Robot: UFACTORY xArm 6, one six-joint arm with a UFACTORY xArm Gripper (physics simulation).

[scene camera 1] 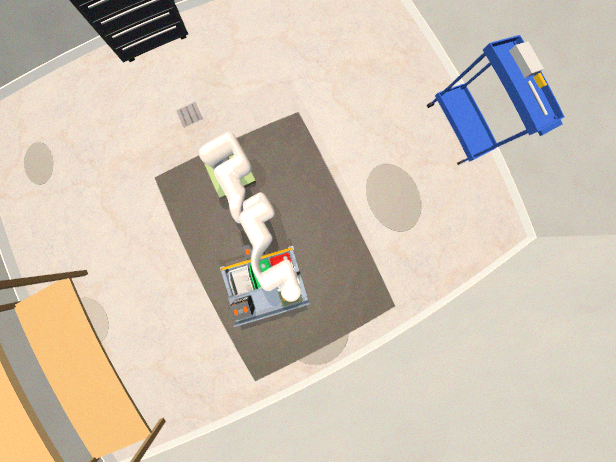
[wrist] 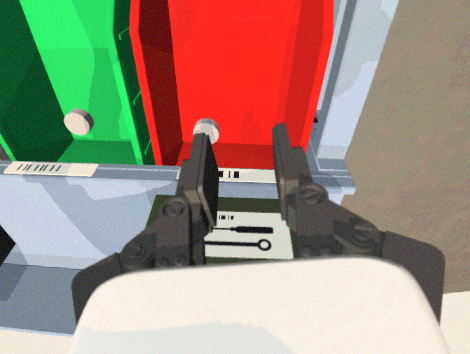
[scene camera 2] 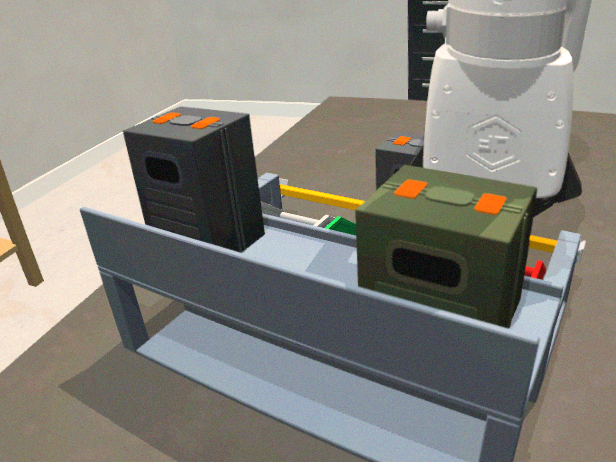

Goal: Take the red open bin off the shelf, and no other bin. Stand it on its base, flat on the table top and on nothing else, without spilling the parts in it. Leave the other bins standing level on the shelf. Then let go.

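Frame: origin at the arm's base, x ahead, y left, z up, level; millimetres.
Seen in the pictures: gripper, fingertip midpoint: (wrist: 243,149).
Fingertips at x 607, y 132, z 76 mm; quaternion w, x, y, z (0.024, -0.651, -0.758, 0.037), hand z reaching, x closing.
Observation:
Pixels of each thing's top centre, then the offset from my fingertips to it. Level surfaces: height alone.
- red open bin, top centre: (wrist: 229,97) (scene camera 2: 477,268) (scene camera 1: 283,272) dx -16, dy -8, dz -28 mm
- green bin, top centre: (wrist: 45,96) (scene camera 2: 365,242) (scene camera 1: 262,278) dx -18, dy -120, dz -28 mm
- round grey part, top centre: (wrist: 205,134) dx +49, dy -33, dz -90 mm
- white bin, top centre: (scene camera 2: 271,220) (scene camera 1: 241,285) dx -19, dy -232, dz -28 mm
- olive case, top centre: (scene camera 2: 449,194) (scene camera 1: 290,295) dx +83, dy -9, dz +89 mm
- black case, top centre: (scene camera 2: 185,119) (scene camera 1: 240,311) dx +73, dy -240, dz +114 mm
- smaller dark case, top centre: (scene camera 2: 421,142) (scene camera 1: 252,250) dx -169, dy -117, dz +22 mm
- yellow rail, top centre: (scene camera 2: 406,211) (scene camera 1: 256,258) dx -122, dy -117, dz -44 mm
- brown table top, surface height: dz -109 mm
The red open bin (scene camera 1: 278,260) (scene camera 2: 535,271) (wrist: 235,75) sits at the end of the shelf (scene camera 2: 300,310) (wrist: 135,173), beside the green bin (scene camera 2: 342,226) (wrist: 75,50). A round grey part (wrist: 206,131) lies in the red bin near its label end. A white bin (scene camera 1: 240,280) stands on the green bin's other side. My gripper (wrist: 243,149) is partly open and empty. In the wrist view its two fingers appear over the label end of the red bin, inside its side walls; their height above it is unclear. In scene camera 2 the fingertips are hidden behind the olive case.
The olive case (scene camera 2: 435,270) (wrist: 175,202) and a black case (scene camera 1: 242,306) (scene camera 2: 190,185) stand on the shelf's other side. A smaller dark case (scene camera 2: 390,160) stands beyond the yellow rail (scene camera 1: 235,265) (scene camera 2: 325,196). The brown table top (scene camera 1: 340,250) extends around the shelf.

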